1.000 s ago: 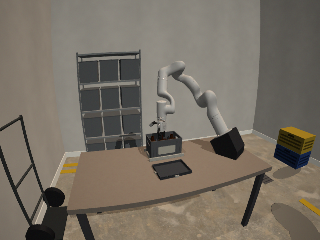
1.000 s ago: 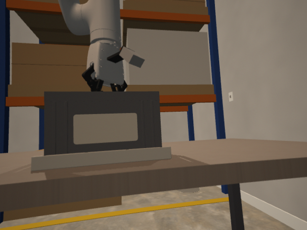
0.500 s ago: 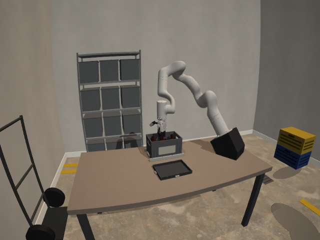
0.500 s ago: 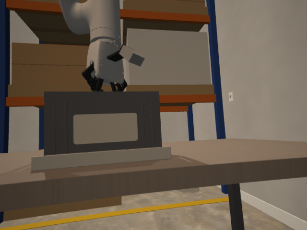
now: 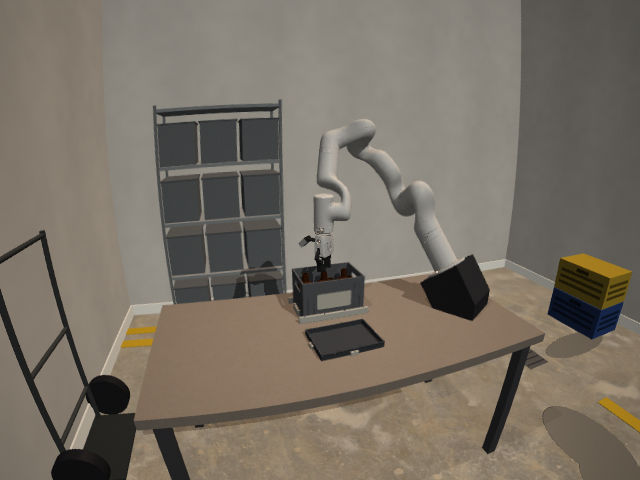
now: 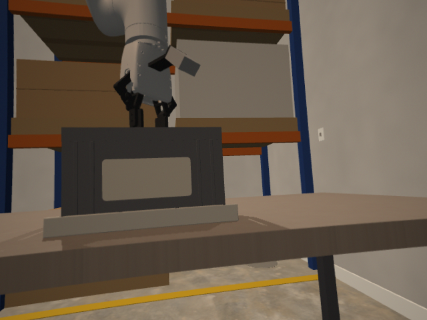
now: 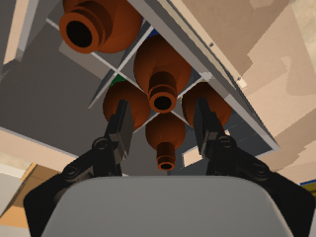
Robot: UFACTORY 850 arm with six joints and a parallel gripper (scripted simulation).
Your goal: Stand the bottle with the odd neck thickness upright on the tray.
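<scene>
The dark grey crate is 110 mm below my hand, 40 mm to the left of it and 10 mm ahead of it. The rest, counted from my hand: black tray 310 mm to the left, 180 mm below, 100 mm ahead; bottle 100 mm below, 90 mm behind, 20 mm to the left.
</scene>
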